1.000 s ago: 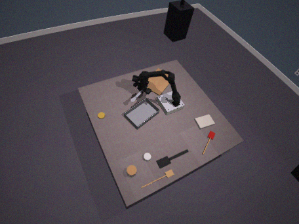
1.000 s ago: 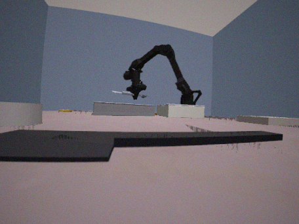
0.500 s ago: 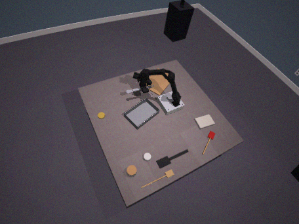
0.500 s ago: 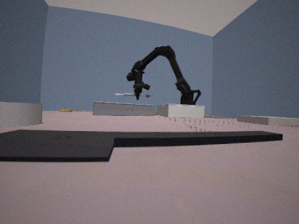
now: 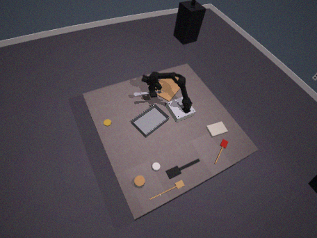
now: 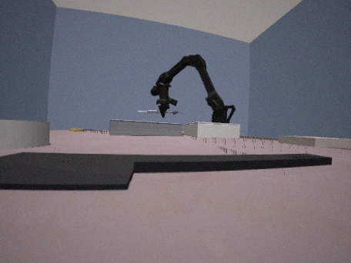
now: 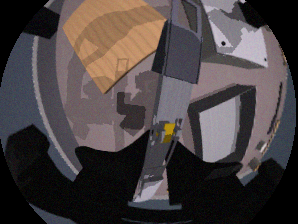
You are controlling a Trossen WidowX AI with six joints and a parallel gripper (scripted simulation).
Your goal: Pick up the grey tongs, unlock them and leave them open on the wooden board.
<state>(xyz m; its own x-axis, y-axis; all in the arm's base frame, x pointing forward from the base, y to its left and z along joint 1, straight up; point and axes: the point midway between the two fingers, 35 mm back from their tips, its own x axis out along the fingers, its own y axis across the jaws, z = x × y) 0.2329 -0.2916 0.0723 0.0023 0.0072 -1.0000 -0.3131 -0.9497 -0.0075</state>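
Now: the wooden board 28 cm behind my gripper tip, 10 cm to the right of it and 10 cm below it. Round my gripper tip: yellow lock piece (2 cm behind, 1 cm to the left, 4 cm above); then white cylinder (31 cm ahead, 63 cm to the left, 9 cm below); then roasting tin (13 cm ahead, 21 cm to the left, 8 cm below).
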